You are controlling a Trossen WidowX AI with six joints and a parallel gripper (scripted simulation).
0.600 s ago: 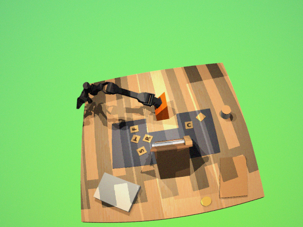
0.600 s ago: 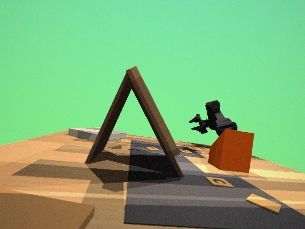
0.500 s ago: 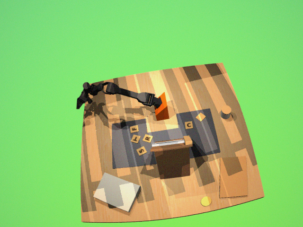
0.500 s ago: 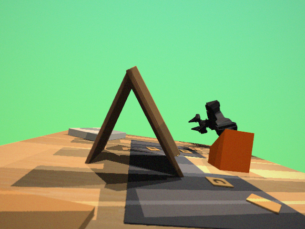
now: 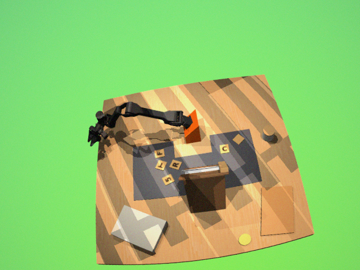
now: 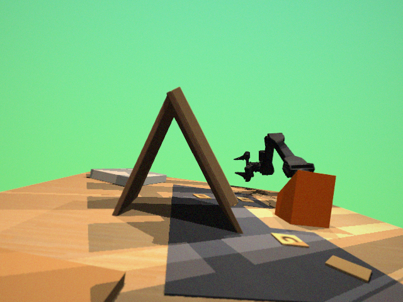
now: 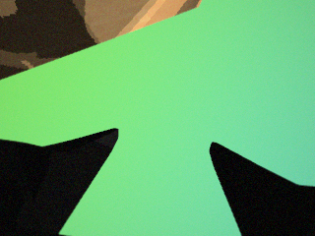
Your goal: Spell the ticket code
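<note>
Right now the white ticket is 670 mm to the left of my gripper tip, 360 mm ahead of it and 40 mm below it. Round my gripper tip: dark mat: 640 mm to the left, 240 mm ahead, 120 mm below; flat tan slab: 1020 mm to the left, 730 mm ahead, 120 mm below.
</note>
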